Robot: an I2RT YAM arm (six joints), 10 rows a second.
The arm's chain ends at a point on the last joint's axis. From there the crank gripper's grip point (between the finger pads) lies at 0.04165 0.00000 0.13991 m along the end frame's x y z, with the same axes.
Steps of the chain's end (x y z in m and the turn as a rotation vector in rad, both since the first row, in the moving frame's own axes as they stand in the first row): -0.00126, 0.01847, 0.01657, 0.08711, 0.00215, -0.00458; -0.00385, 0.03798, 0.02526, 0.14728, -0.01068, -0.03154; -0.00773, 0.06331, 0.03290, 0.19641, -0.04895, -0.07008; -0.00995, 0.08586, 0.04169, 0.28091, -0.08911, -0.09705
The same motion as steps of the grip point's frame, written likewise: -0.00099, 0.00611, 0.01594, 0.08711, 0.00215, -0.00458; -0.00569, 0.01613, 0.02408, 0.14728, -0.01068, -0.03154; -0.01564, 0.03318, 0.03178, 0.19641, -0.04895, -0.07008; -0.02447, 0.04329, 0.03875, 0.28091, -0.08911, -0.09705
